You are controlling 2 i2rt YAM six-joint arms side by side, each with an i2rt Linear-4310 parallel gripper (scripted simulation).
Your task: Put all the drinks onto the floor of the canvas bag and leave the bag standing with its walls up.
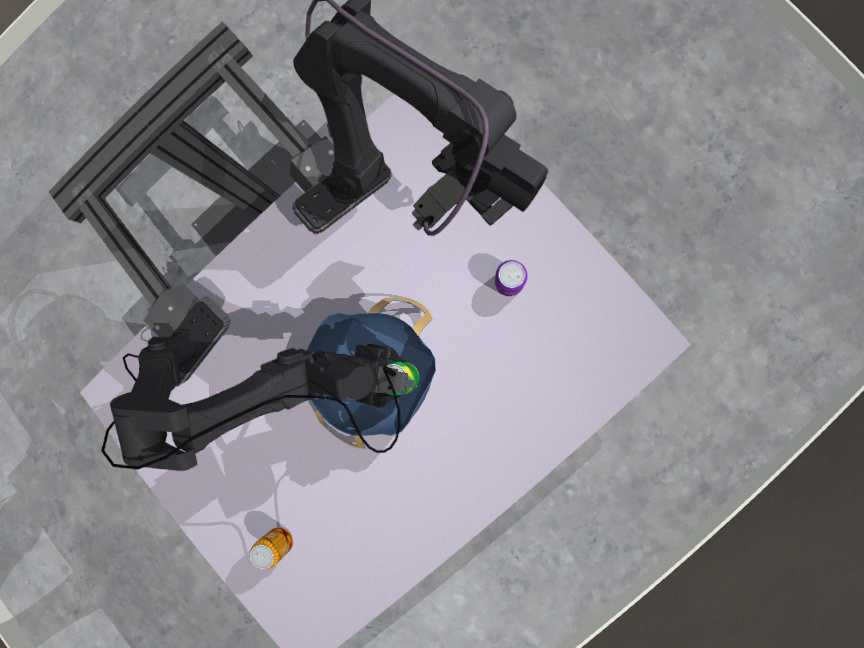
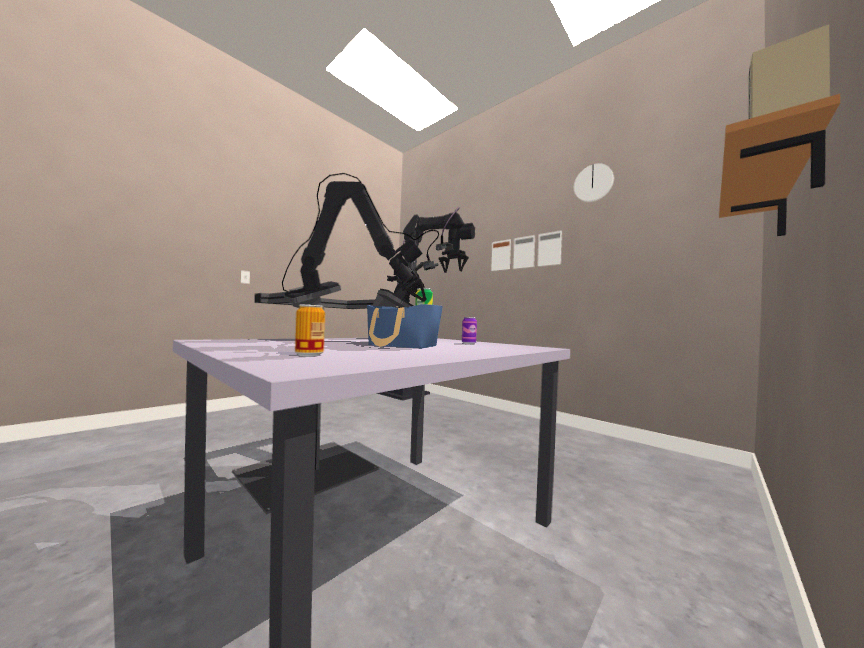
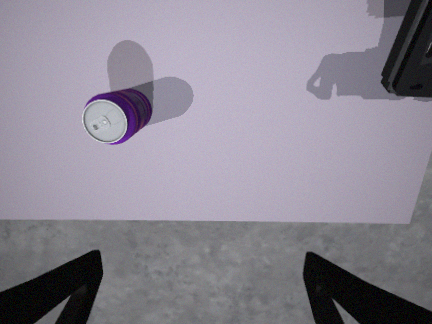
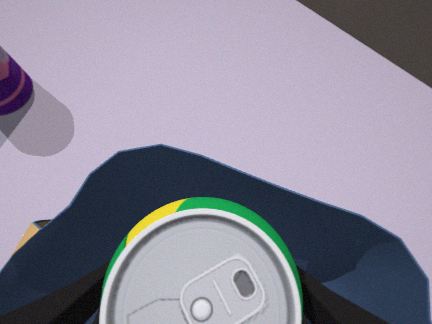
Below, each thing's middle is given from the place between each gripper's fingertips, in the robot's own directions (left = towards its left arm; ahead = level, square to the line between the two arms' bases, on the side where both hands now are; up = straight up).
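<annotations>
The orange can (image 2: 310, 319) has my right hand 490 mm to the left of it, 70 mm short of it and 110 mm above it.
My left gripper (image 1: 476, 192) is 190 mm short of the orange can and 830 mm to the left of it, and it is 290 mm above it.
</annotations>
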